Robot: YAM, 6 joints.
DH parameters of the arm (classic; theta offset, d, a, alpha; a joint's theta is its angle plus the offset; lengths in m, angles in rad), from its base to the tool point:
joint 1: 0 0.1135 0.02 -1.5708
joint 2: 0 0 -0.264 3.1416
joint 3: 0.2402 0 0.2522 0
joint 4: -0.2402 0 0.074 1.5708
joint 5: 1.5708 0 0 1.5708
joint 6: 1.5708 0.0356 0 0
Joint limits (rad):
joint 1: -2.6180..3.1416
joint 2: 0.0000..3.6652
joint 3: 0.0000..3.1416
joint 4: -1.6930..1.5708
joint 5: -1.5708..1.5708
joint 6: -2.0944..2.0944
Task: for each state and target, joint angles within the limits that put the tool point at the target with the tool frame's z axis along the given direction. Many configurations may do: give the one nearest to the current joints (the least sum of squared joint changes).
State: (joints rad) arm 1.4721 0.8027 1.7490 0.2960 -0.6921 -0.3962
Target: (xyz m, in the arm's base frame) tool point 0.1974 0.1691 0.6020 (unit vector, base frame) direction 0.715 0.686 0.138
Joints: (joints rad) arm 0.6995 1.5369 2.2771 -0.6016 -0.0646 -0.3962
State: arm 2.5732 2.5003 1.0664 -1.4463 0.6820 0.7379
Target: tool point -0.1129 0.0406 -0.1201 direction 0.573 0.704 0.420
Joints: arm 3.0255 3.3711 1.2087 -1.6902 0.8718 0.7379
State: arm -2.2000 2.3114 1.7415 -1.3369 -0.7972 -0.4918
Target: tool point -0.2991 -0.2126 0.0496 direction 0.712 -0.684 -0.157
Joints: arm -2.6159 2.5876 1.6587 -1.6902 -1.2507 -0.4918
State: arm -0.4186 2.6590 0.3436 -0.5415 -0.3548 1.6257
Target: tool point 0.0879 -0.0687 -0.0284 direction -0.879 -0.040 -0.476
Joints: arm -0.5139 2.4632 0.5477 -0.6580 0.4856 1.6257
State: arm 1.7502 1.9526 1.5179 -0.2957 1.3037 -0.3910
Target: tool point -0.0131 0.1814 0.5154 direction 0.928 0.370 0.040
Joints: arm 1.8385 1.0839 1.4424 -0.0137 1.4522 -0.3910
